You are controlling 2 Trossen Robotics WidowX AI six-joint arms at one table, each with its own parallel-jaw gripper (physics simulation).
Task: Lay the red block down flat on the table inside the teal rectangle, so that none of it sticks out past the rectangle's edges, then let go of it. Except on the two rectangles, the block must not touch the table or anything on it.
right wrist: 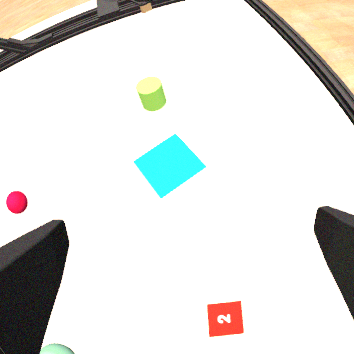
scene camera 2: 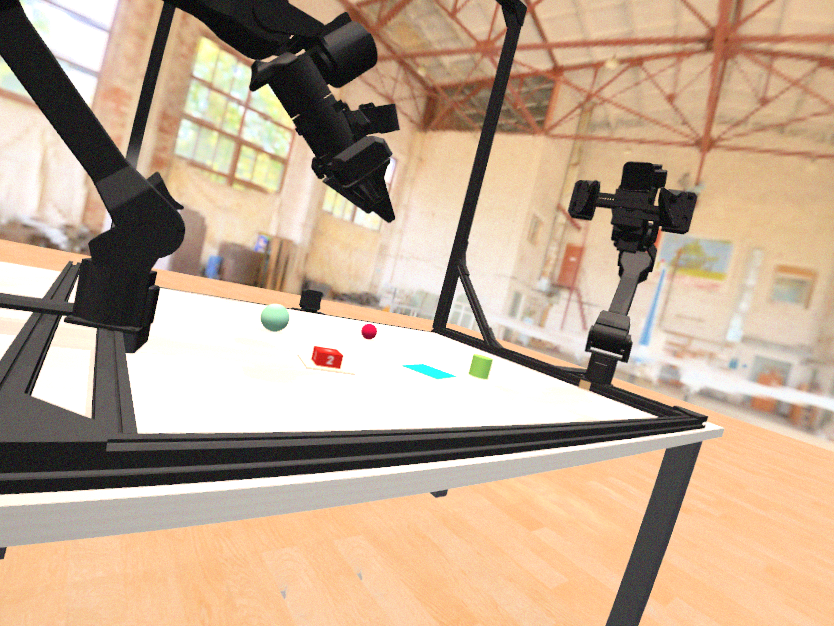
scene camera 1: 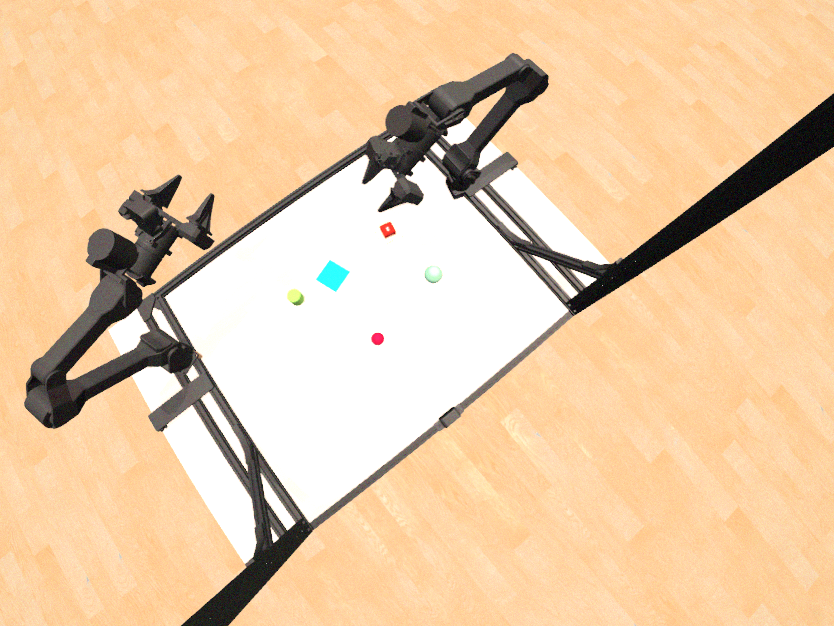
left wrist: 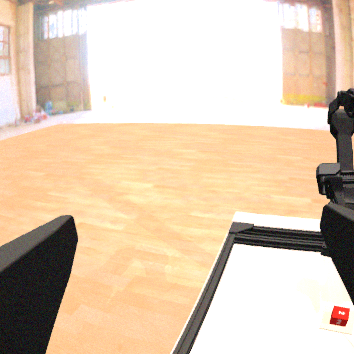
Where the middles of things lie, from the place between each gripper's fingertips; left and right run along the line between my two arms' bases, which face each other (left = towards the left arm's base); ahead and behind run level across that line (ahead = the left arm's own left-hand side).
Right now my right hand is 21 cm above the pale rectangle [right wrist: 246, 294] and 3 cm to the left of it. From my right hand the other things lie so: yellow-green cylinder [right wrist: 149, 89]: 28 cm to the left, 19 cm below, 2 cm behind; teal rectangle [right wrist: 171, 162]: 21 cm below, 16 cm to the left, 2 cm behind.
I see the yellow-green cylinder 18 cm behind my left hand, 2 cm to the right of it and 33 cm below it. Also, from my left hand: pale rectangle 15 cm behind, 32 cm to the right, 34 cm below; then teal rectangle 18 cm behind, 13 cm to the right, 34 cm below.
